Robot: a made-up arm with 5 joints.
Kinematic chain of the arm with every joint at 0, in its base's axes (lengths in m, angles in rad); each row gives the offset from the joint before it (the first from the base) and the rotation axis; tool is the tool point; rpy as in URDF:
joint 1: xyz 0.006 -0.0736 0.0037 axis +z
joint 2: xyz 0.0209 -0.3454 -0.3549 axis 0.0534 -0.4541 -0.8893
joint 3: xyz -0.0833 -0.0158 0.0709 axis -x
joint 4: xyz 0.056 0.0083 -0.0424 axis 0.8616 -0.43 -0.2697
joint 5: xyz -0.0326 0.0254 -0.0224 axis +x
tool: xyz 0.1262 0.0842 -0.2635 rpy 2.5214 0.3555 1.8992
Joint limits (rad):
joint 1: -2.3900..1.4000
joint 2: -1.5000..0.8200
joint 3: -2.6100..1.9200
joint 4: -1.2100..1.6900
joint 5: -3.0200..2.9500
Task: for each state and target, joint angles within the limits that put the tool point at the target. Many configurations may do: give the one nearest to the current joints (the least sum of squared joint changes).
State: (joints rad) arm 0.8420 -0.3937 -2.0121 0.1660 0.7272
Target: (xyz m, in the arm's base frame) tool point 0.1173 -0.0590 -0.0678
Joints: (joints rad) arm 0.9604 -0.3740 -1.5629 0.1426 0.3753
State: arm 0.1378 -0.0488 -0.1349 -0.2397 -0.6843
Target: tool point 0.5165 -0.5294 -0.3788
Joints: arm 0.7414 -0.1303 0.7544 -0.6168 -0.5406
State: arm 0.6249 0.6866 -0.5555 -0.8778 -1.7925
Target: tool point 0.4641 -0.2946 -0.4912
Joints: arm 0.9688 0.5875 -0.9103 -0.6677 -1.4983
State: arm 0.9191 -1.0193 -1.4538 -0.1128 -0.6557
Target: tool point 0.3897 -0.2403 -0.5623
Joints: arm 1.3996 -1.4085 -0.8359 -0.5940 -0.7977
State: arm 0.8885 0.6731 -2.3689 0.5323 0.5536
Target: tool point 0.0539 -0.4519 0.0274
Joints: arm 0.2627 0.8200 -1.6141 0.2797 1.1108
